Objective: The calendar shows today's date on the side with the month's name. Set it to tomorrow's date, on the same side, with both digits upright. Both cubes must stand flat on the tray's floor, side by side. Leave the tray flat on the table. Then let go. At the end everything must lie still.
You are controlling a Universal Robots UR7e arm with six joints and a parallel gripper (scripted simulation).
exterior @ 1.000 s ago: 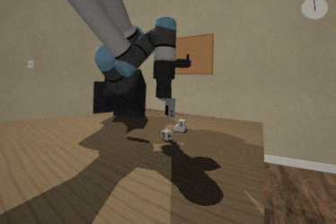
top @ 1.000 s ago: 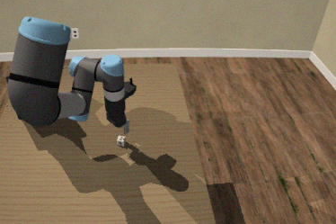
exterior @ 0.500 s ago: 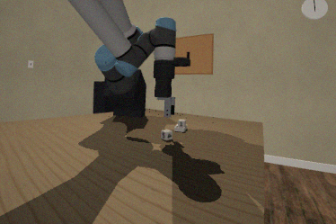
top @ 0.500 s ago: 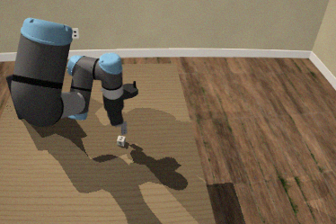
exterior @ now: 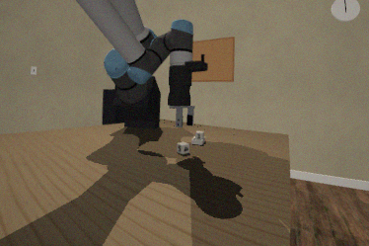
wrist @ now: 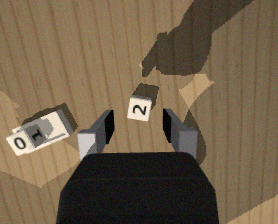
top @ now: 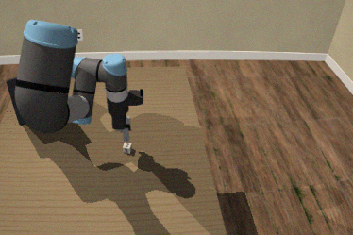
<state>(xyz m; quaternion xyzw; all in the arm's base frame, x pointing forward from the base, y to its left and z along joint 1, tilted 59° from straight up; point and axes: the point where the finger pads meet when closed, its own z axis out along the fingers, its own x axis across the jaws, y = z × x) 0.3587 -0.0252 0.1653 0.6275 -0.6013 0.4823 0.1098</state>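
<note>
Now: hand 90 mm above the white digit cube. From my hand the other things lie so: white tray 150 mm to the left, 100 mm below, 10 mm behind.
</note>
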